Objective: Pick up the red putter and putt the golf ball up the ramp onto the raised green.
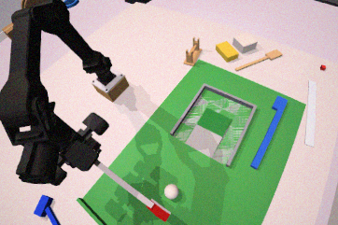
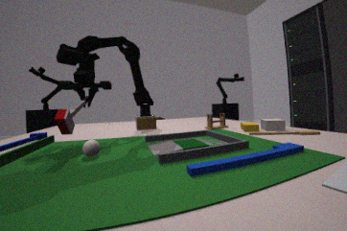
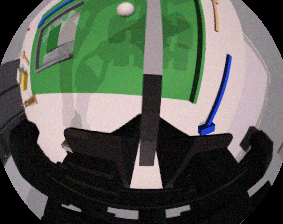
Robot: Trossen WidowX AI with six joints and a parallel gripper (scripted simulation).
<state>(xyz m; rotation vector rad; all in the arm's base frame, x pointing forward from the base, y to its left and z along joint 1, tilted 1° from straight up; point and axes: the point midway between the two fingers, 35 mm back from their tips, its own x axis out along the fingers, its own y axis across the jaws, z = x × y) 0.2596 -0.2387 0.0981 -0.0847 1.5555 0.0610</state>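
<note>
Right now the red putter is 120 mm ahead of my gripper tip and 20 mm to the left of it. From my gripper tip the other things lie so: wooden stand (590 mm to the left, 100 mm below, 70 mm behind); dark green bar (240 mm ahead, 120 mm to the right, 120 mm below); white golf ball (210 mm ahead, 110 mm below, 80 mm to the left).
</note>
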